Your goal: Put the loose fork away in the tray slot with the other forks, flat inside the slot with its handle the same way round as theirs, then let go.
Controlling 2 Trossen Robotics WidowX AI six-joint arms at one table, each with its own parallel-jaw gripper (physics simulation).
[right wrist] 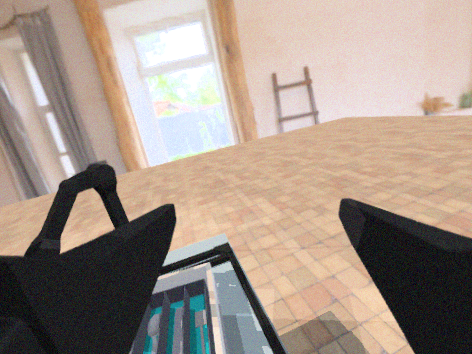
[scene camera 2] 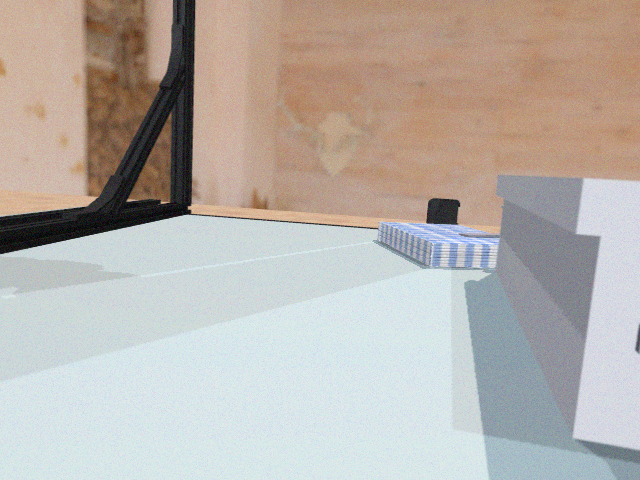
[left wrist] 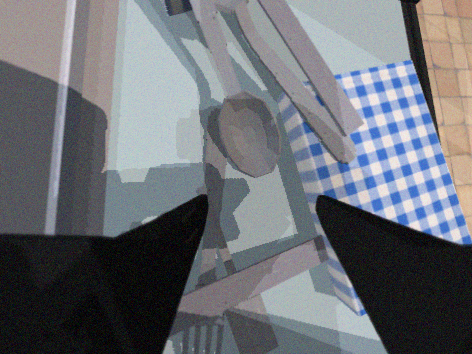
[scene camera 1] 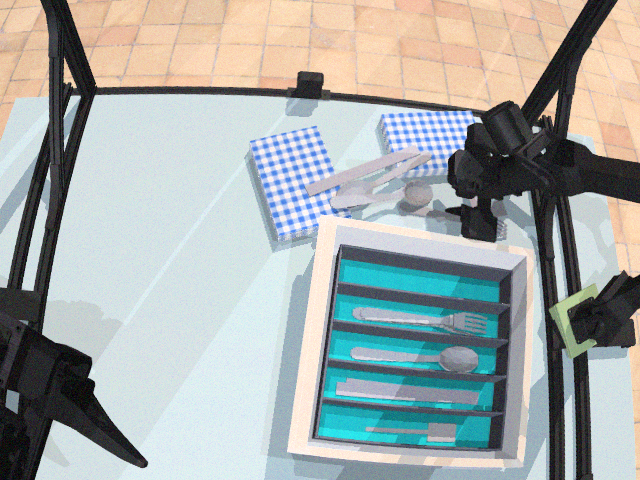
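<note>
The loose fork [scene camera 1: 434, 212] [left wrist: 214, 187] lies behind the tray, handle to the left in scene camera 1; its tines show past my gripper. A spoon bowl partly covers its handle end and a flat bar crosses it near the tines. My left gripper [scene camera 1: 455, 211] [left wrist: 261, 201] is open above it; the handle shows between the fingertips, nearer the picture-left one. The tray [scene camera 1: 305, 335] [right wrist: 216, 312] has a fork [scene camera 1: 403, 316] in its second slot from the top, handle left, tines right. My right gripper [scene camera 1: 140, 459] [right wrist: 257, 209] is open and empty, left of the tray.
Two checked cloth stacks [scene camera 1: 292, 180] [scene camera 1: 429, 134] lie behind the tray. A long flat utensil [scene camera 1: 361, 170] and spoons [scene camera 1: 354, 195] [left wrist: 250, 135] lie across and beside them. Other slots hold a spoon [scene camera 1: 457, 359], a flat piece [scene camera 1: 408, 391] and a small spatula [scene camera 1: 440, 432]. Black frame posts flank the table.
</note>
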